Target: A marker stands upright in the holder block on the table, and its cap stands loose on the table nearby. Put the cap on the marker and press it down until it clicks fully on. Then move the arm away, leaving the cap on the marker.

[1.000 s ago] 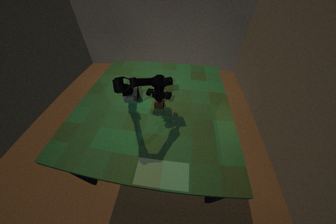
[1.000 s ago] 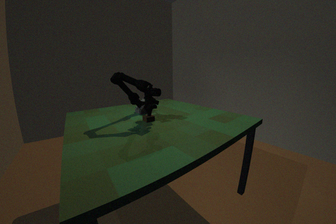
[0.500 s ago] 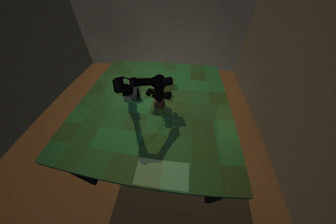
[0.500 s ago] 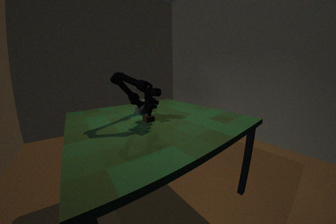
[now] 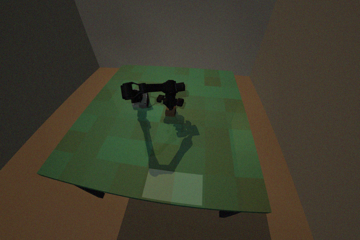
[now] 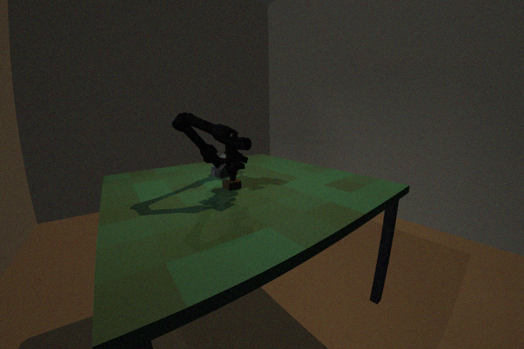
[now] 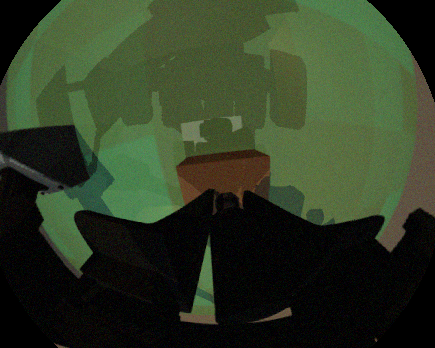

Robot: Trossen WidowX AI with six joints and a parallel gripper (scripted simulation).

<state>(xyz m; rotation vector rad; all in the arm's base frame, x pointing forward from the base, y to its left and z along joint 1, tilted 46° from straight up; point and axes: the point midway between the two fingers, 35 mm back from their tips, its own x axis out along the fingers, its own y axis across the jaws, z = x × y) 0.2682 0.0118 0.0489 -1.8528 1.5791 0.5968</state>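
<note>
My gripper tip is 1 cm to the left of the holder block and 2 cm above it. Also, from my gripper tip: dark cap: 1 cm to the right, 5 cm above.
</note>
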